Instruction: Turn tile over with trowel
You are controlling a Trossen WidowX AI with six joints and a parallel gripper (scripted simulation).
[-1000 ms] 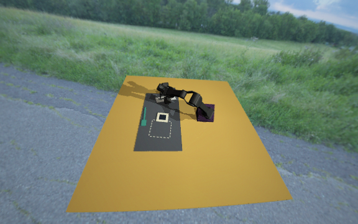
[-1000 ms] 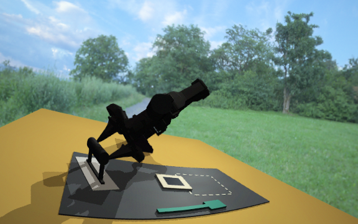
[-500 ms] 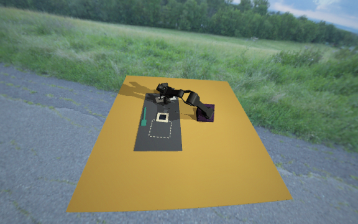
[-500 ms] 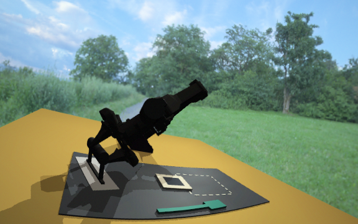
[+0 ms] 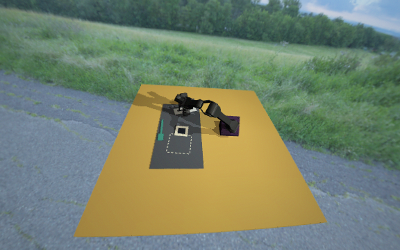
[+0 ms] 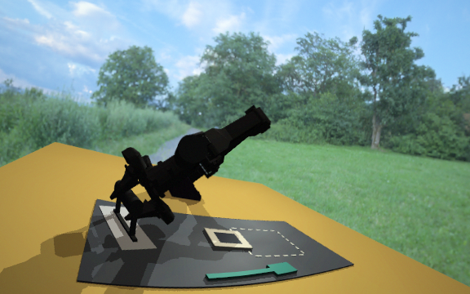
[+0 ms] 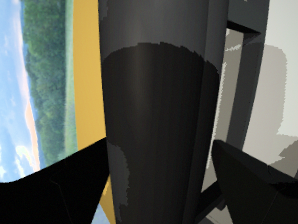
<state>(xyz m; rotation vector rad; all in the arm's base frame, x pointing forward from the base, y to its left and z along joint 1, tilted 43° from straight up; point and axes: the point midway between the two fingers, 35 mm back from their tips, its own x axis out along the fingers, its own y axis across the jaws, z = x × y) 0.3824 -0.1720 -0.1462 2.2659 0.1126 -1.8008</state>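
Now: gripper tip 270 mm to the right of the tile, 40 mm above it and 10 mm past it. Also, from my gripper tip: dark mat (260 mm to the left, 70 mm below, 10 mm ahead); green trowel (290 mm to the left, 150 mm ahead, 40 mm below).
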